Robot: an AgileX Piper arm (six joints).
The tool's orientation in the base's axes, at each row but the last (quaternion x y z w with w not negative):
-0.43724, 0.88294, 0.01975, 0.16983
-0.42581, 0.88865, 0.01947, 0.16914
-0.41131, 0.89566, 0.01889, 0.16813
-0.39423, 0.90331, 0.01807, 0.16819
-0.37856, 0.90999, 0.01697, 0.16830
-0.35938, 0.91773, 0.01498, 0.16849
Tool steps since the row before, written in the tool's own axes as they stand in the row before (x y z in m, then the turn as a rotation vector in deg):
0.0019, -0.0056, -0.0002, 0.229, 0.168, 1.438
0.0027, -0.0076, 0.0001, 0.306, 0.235, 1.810
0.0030, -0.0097, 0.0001, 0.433, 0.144, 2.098
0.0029, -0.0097, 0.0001, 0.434, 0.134, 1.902
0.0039, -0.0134, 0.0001, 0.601, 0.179, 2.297
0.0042, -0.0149, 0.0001, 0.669, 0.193, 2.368
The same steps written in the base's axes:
0.0032, -0.0049, 0.0002, 0.147, 0.192, -1.446
0.0043, -0.0068, -0.0001, 0.157, 0.243, -1.828
0.0054, -0.0086, 0.0000, 0.230, 0.140, -2.130
0.0052, -0.0087, 0.0000, 0.180, 0.100, -1.945
0.0068, -0.0122, 0.0000, 0.155, 0.081, -2.375
0.0071, -0.0138, 0.0000, 0.120, 0.057, -2.465

